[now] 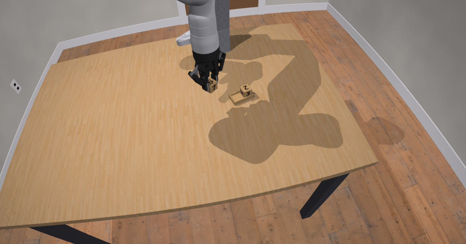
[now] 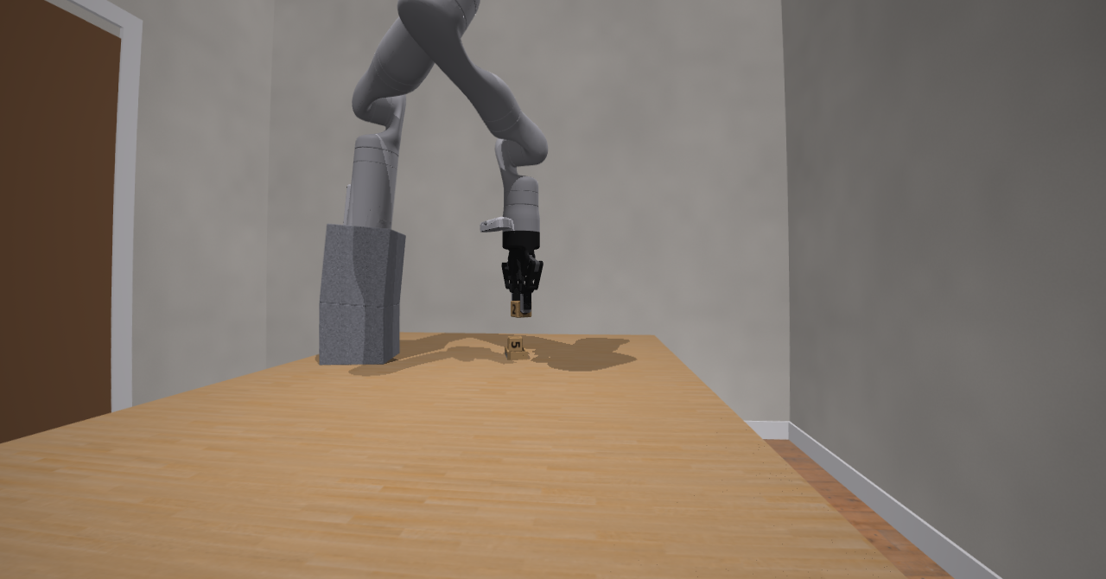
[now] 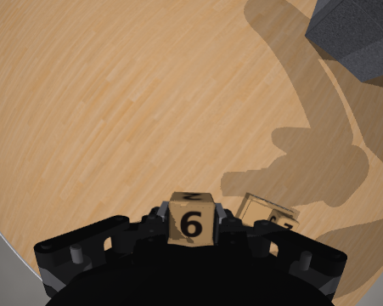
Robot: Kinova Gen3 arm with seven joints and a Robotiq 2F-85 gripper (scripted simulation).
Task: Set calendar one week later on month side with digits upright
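Now: hand 120 mm above the wooden tray, 100 mm to the right of it and 50 mm past it.
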